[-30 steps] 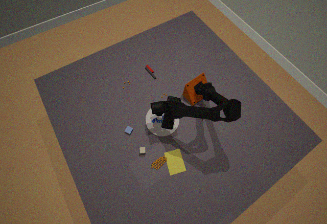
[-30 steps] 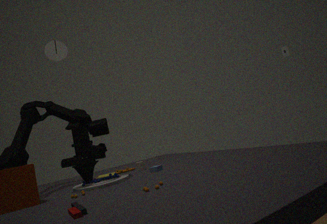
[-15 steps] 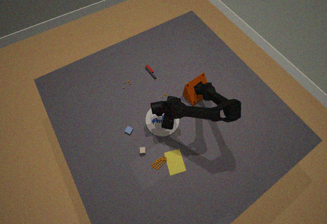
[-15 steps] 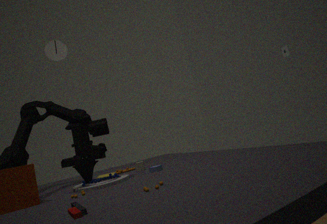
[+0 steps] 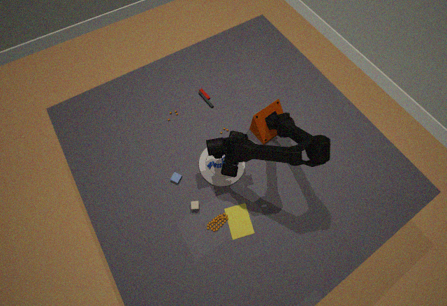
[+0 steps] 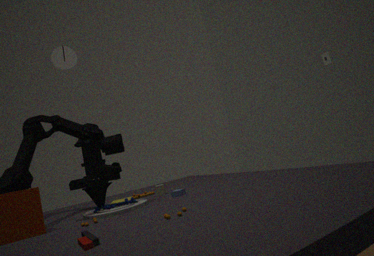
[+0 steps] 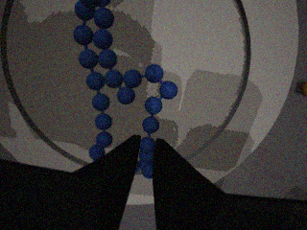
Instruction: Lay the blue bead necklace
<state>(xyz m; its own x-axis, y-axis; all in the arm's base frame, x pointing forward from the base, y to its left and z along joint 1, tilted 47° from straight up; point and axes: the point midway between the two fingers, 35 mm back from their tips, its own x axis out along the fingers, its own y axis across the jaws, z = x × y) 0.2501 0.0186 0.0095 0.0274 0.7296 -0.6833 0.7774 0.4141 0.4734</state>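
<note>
My gripper tip is 40 mm short of the round white bead board, 20 mm to the left of it and 10 mm above it. Round my gripper tip: cream cube 240 mm ahead, 60 mm to the left; yellow sheet 210 mm to the left, 140 mm ahead, 20 mm below; light blue cube 230 mm ahead, 90 mm to the right, 10 mm below.
</note>
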